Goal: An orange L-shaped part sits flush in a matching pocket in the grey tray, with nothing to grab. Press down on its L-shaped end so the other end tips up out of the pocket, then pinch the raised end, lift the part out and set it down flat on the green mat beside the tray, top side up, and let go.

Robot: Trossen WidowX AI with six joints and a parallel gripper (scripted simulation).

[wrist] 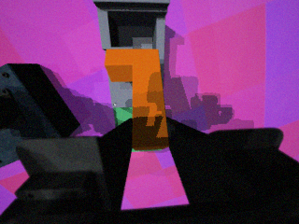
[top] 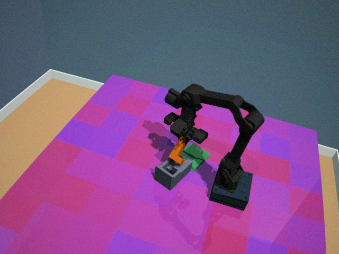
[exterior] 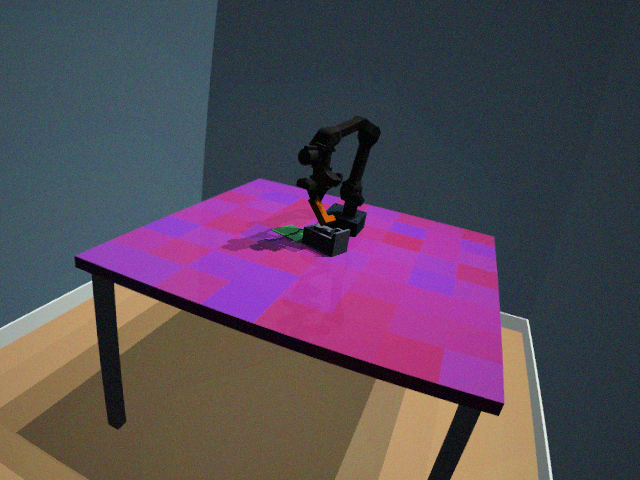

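The green mat is 30 mm behind my gripper tip, 90 mm to the right of it and 170 mm below it. The rest, counted from my gripper tip: orange L-shaped part 10 mm behind, 30 mm to the left, 30 mm below.
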